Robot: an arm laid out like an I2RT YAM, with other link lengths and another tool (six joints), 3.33 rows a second.
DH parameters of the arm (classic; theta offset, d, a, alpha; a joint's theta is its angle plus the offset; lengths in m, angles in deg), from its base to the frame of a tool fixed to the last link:
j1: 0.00 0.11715 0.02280 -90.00
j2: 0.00 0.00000 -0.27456 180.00
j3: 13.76 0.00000 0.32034 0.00
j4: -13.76 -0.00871 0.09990 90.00
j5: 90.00 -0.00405 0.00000 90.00
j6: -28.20 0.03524 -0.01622 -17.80
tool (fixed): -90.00 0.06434 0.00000 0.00
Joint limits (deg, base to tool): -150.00..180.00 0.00..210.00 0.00..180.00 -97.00..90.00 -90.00..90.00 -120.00..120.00
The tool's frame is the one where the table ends.
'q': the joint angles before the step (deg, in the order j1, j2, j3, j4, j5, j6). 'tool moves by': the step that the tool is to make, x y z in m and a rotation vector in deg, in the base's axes. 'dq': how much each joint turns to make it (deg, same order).
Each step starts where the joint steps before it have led.
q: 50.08, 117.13, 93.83, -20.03, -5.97, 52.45
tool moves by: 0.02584, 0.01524, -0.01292, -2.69, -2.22, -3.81
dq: -0.16, 6.52, 7.62, -1.73, 5.01, 0.04
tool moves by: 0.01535, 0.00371, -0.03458, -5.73, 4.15, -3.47
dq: -0.51, 7.68, 8.36, -7.74, 2.40, 1.82
